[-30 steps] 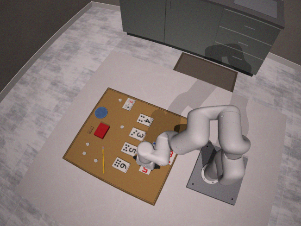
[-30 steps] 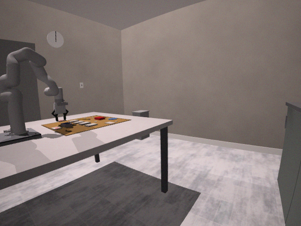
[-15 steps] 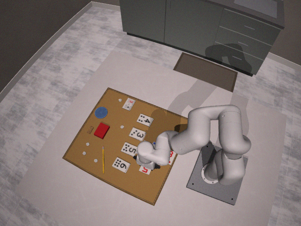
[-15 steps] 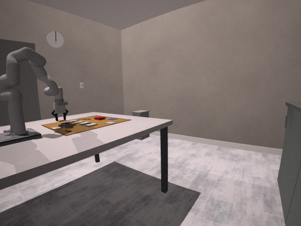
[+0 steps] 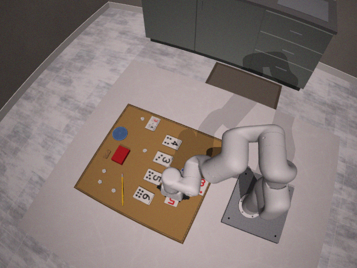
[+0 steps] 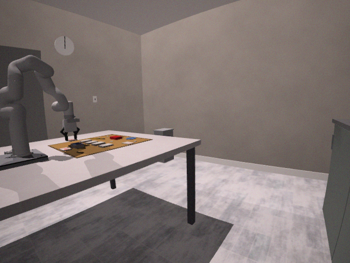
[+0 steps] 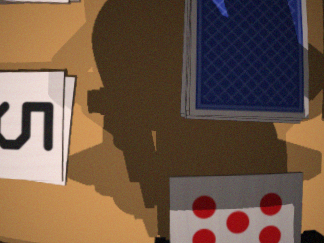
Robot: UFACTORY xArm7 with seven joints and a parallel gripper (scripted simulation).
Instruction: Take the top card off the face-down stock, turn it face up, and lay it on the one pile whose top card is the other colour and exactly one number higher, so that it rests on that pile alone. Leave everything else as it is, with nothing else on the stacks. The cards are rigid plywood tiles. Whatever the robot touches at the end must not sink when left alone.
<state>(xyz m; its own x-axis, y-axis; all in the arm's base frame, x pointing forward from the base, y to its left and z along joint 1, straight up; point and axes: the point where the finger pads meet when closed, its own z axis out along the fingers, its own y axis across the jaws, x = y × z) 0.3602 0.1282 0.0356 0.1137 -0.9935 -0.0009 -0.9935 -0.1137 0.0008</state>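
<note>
My gripper is now 250 mm short of the yellow pencil, 80 mm to the right of it and 50 mm above it. Round my hand: red block (360 mm ahead, 80 mm to the right, 50 mm below); then card (330 mm to the right, 310 mm ahead, 50 mm below); then brown mat (190 mm ahead, 100 mm to the right, 70 mm below).
</note>
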